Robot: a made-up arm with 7 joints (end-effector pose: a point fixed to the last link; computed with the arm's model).
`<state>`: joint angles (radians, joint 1 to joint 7).
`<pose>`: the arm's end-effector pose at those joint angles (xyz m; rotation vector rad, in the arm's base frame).
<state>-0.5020 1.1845 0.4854 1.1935 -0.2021 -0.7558 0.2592</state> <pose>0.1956 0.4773 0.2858 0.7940 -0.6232 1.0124</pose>
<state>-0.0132 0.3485 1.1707 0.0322 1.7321 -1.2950 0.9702</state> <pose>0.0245 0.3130 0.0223 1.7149 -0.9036 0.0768</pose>
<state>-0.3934 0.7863 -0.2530 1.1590 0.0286 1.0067 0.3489</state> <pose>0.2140 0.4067 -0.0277 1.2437 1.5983 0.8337</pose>
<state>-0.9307 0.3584 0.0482 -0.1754 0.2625 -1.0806 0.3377</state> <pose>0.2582 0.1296 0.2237 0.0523 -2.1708 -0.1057</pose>
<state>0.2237 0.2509 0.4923 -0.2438 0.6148 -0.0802 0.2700</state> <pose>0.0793 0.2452 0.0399 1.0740 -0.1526 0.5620</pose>
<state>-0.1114 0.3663 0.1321 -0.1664 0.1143 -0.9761 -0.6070</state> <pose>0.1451 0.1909 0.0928 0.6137 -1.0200 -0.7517</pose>
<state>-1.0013 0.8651 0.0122 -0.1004 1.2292 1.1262 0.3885</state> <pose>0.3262 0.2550 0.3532 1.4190 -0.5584 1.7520</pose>
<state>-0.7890 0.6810 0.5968 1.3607 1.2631 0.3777 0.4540</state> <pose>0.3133 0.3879 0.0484 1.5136 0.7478 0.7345</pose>
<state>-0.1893 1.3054 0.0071 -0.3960 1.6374 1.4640 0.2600</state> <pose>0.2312 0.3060 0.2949 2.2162 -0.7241 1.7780</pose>
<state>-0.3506 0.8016 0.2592 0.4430 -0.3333 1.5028 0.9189</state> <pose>0.2497 0.3939 0.0829 0.9348 1.3203 1.2819</pose>
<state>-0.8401 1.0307 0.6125 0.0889 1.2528 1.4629 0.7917</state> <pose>0.2173 0.4107 0.3763 1.2012 0.1579 2.8162</pose>
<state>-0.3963 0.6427 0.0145 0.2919 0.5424 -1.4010 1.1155</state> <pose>0.2049 0.2466 0.0801 0.1220 -1.5994 0.1567</pose>
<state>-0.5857 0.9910 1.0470 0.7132 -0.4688 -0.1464 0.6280</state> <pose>0.1402 0.4889 0.2887 -0.1595 -0.7653 1.7594</pose>
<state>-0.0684 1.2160 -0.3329 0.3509 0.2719 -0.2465 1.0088</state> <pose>0.1882 0.3423 0.1056 1.4399 -0.5415 0.2557</pose>
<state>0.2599 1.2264 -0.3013 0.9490 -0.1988 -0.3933 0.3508</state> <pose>0.0983 0.4582 0.0833 1.3314 0.6271 0.2222</pose>
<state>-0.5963 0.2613 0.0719 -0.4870 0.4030 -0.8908 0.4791</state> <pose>0.1921 0.1236 0.1557 0.0840 -2.0103 0.1320</pose>
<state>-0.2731 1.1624 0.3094 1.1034 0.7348 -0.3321 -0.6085</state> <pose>0.2142 0.4843 0.1593 1.1971 0.9970 -0.2070</pose>
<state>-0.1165 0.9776 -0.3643 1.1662 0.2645 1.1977 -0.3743</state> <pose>0.0947 0.4914 0.0083 1.0111 2.2533 0.7761</pose>
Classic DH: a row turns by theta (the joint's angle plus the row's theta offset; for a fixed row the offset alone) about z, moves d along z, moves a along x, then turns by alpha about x. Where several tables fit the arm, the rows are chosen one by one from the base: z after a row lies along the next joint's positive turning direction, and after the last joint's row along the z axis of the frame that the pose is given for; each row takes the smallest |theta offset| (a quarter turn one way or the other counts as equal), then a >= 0, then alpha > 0; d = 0 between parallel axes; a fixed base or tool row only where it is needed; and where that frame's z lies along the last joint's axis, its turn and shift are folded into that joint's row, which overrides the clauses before.
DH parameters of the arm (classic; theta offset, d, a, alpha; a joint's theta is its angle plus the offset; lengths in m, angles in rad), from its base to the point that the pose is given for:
base (fixed): -0.071 0.2572 -0.0007 -1.3004
joint 1: -1.3111 0.0754 0.0092 -1.5708
joint 2: 1.2915 0.0105 -0.02 1.5708
joint 3: 1.5708 -0.3127 0.0419 -1.5708
joint 4: -1.5708 0.03 0.0101 -1.5708
joint 5: 0 0.1309 0.0027 1.5708
joint 6: 1.5708 -0.02 0.0484 1.5708
joint 7: 1.3536 0.0335 0.02 -0.1996
tool (fixed): -1.2546 0.0106 0 0

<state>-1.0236 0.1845 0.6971 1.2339 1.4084 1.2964 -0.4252</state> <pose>0.3900 0.2235 -0.0101 0.6379 1.6233 0.3976</pose>
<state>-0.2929 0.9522 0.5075 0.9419 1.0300 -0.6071 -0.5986</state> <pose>0.2153 0.4307 0.1069 1.2881 0.7235 -0.5141</pose>
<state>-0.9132 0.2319 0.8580 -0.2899 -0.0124 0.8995 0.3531</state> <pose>0.2802 0.2749 0.2160 -0.2754 -0.2390 1.0468</pose>
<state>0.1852 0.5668 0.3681 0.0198 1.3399 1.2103 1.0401</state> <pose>0.1018 0.3660 0.0291 2.6682 0.0824 1.4903</pose>
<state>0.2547 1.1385 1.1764 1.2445 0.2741 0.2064 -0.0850</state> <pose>-0.0083 0.5748 0.2274 0.7188 0.9424 1.3659</pose>
